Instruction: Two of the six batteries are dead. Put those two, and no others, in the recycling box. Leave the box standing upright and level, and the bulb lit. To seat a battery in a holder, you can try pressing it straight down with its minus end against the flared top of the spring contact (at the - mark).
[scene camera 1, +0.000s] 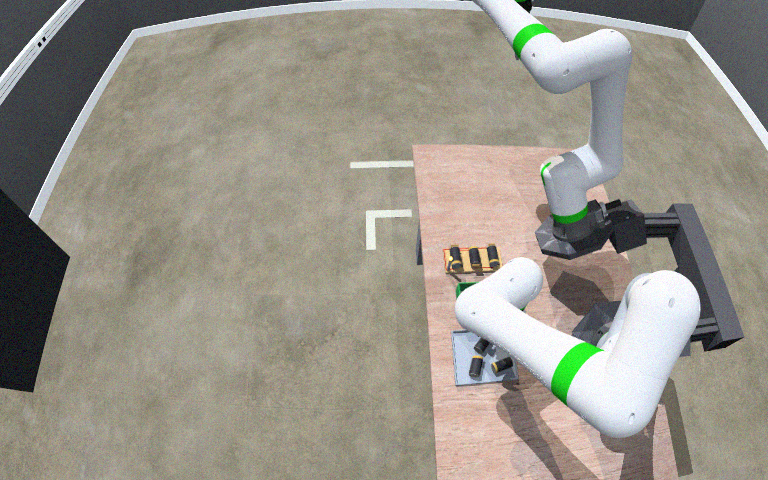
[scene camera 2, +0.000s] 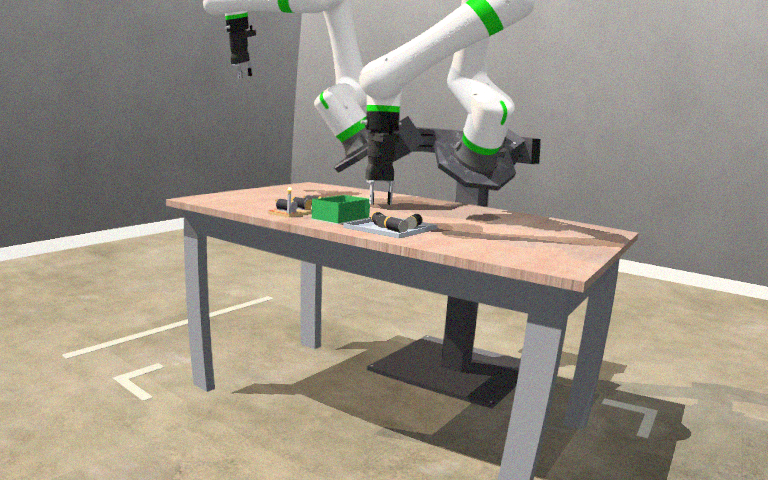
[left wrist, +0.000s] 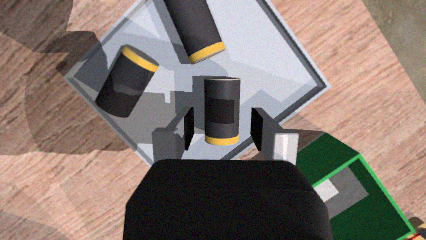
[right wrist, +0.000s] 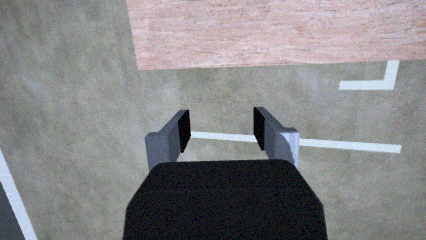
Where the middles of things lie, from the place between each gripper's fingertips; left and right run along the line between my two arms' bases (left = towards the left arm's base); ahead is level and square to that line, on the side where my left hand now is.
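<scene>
I find the grey tray (scene camera 1: 463, 342) 80 mm below my left hand (scene camera 2: 380, 204) and 40 mm to the left of it; going by their middles, the tray is the nearest to my left hand of the things named here. The green recycling box (scene camera 2: 336, 213) is 60 mm below my left hand, 140 mm to the right of it and 20 mm behind it.
My right gripper is 470 mm above the green recycling box, 680 mm to the right of it and 280 mm short of it. The grey tray is 480 mm below my right hand, 860 mm to the left of it and 300 mm ahead of it. Going by their middles, the green recycling box is the nearest to my right gripper of the things named here.
</scene>
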